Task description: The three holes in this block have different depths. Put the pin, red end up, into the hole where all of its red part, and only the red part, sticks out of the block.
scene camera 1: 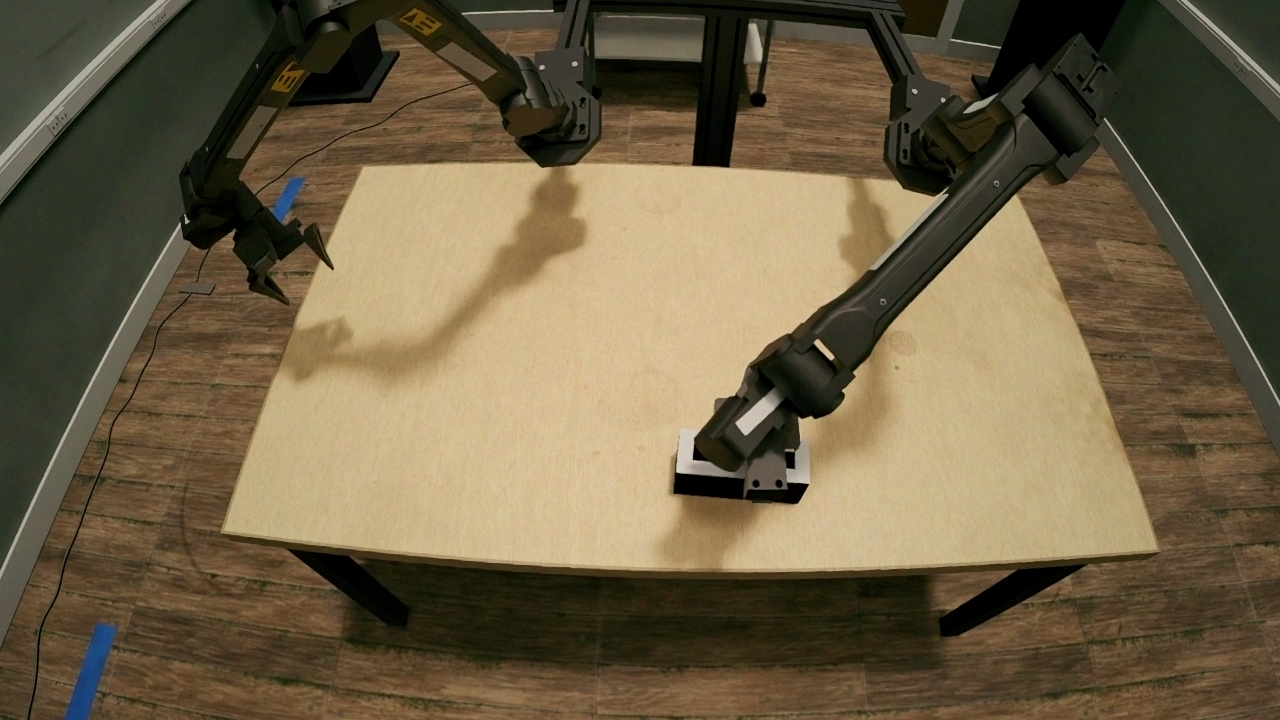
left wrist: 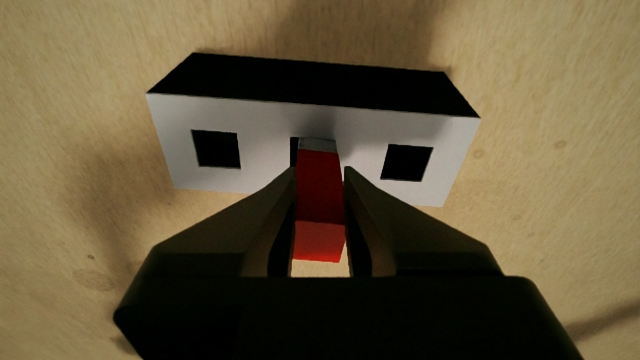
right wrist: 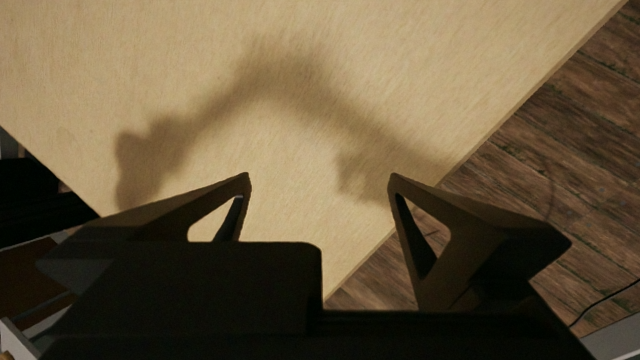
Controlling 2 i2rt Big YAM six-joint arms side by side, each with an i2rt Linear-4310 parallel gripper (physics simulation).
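Seen in the pictures: left gripper, fingertip midpoint: (left wrist: 320, 179); right gripper, fingertip midpoint: (scene camera 1: 310, 286) (right wrist: 319, 180); left arm's base at its link origin: (scene camera 1: 926, 151); right arm's base at its link origin: (scene camera 1: 556, 122).
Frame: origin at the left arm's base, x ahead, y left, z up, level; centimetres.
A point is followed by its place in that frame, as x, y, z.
Note:
The block (scene camera 1: 684, 454) {56.2, -35.0, -18.0} (left wrist: 265, 112) {57.7, -23.5, -18.0} has a white top with three square holes and black sides. It lies near the table's front edge. My left gripper (left wrist: 320, 179) {57.9, -26.8, -12.3} is shut on the pin (left wrist: 320, 187) {56.9, -27.0, -13.0}, red end up. The pin's grey lower part enters the middle hole; a short strip of grey shows above the block's top, below the red part. In the left wrist view the left hole (left wrist: 217, 149) {53.1, -19.9, -20.2} and the right hole (left wrist: 406, 162) {54.0, -33.4, -20.2} are empty. In scene camera 1 my left arm hides the pin. My right gripper (scene camera 1: 304, 282) {42.1, -98.7, -10.1} (right wrist: 319, 180) {42.1, -98.7, -10.1} is open and empty, at the table's left edge.
The wooden table (scene camera 1: 537, 465) {58.3, -56.8, -25.5} (right wrist: 280, 150) {34.9, -90.0, -25.5} carries the block. My left arm (scene camera 1: 930, 259) {53.4, -14.3, 23.4} reaches over the table from the back right. My right arm (scene camera 1: 474, 62) {26.7, -69.2, 22.7} hangs at the back left. The table's left edge borders the wood floor (right wrist: 560, 145).

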